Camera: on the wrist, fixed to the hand. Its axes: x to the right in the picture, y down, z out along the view.
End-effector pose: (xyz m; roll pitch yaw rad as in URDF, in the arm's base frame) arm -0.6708 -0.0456 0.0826 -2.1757 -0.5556 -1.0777
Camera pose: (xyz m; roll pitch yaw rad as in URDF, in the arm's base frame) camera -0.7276 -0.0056 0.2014 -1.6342 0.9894 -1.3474
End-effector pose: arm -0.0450 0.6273 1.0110 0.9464 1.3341 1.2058
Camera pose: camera -0.1174 0.5177 0.9699 1.6959 -0.2244 1.3765
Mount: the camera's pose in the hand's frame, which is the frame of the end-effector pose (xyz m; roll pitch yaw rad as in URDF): 0.0099 -0.0923 -0.1016 0.1694 -0.4580 1.5608
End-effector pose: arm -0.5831 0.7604 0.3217 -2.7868 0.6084 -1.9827
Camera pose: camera -0.5685 0.6657 0.4205 2.5193 0.6448 2.1944
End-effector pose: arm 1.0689 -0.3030 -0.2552 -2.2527 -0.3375 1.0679
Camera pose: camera 1.0699 -0.3442 -0.1239 -1.9589 1.1606 0.4775
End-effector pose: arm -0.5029 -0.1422 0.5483 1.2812 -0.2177 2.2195
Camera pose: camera -0.5807 -0.1572 0.4357 -2.0740 -1.3035 -0.2347
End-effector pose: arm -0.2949 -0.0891 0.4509 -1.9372 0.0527 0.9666
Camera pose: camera -0.2348 -0.1108 0.5728 0.6116 1.4693 2.9812
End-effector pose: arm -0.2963 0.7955 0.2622 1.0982 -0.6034 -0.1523
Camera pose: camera -0.2089 0.8311 0.1621 -1.3844 -0.9762 2.9633
